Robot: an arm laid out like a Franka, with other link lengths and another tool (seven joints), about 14 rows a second.
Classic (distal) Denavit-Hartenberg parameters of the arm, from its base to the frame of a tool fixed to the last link. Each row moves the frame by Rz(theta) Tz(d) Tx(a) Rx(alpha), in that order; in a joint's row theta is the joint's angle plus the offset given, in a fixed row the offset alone. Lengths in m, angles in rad.
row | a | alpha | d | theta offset
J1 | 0 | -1.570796 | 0.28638 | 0
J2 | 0 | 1.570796 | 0 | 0
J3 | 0.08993 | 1.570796 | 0.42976 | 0
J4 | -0.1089 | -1.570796 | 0 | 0
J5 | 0 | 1.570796 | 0.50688 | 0
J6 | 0.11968 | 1.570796 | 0 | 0
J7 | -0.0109 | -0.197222 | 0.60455 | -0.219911
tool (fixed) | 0 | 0 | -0.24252 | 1.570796
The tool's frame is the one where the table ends.
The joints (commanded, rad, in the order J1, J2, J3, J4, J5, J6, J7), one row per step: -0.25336, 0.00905, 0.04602, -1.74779, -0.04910, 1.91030, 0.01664; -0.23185, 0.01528, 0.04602, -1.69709, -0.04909, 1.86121, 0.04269; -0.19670, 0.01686, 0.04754, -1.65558, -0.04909, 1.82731, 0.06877; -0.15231, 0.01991, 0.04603, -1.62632, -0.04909, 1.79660, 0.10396; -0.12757, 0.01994, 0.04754, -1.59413, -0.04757, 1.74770, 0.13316; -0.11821, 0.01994, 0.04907, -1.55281, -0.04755, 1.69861, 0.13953
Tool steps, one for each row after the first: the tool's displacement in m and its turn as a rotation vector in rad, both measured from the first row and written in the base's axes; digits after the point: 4 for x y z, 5 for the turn. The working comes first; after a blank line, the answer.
Tool pose at each row, in the base's axes (x y z in m, rotation vector in rad; the steps are taken from these numbers as rounded here): 0.7556, -0.1294, 0.3796, 2.12630, -2.13754, 0.44639; 0.7594, -0.1134, 0.4015, 2.12033, -2.14555, 0.43854; 0.7652, -0.0856, 0.4230, 2.13431, -2.14245, 0.44589; 0.7679, -0.0524, 0.4357, 2.14449, -2.13871, 0.43847; 0.7621, -0.0311, 0.4498, 2.13864, -2.14063, 0.41412; 0.7560, -0.0227, 0.4698, 2.14011, -2.13546, 0.40447

0.0038, 0.0160, 0.0219, 0.00441, 0.00254, -0.00659; 0.0096, 0.0438, 0.0434, 0.00700, -0.00525, 0.00269; 0.0123, 0.0770, 0.0561, 0.01267, -0.00312, 0.00931; 0.0065, 0.0983, 0.0702, 0.01968, 0.01156, 0.00414; 0.0004, 0.1067, 0.0902, 0.02105, 0.01892, 0.00633
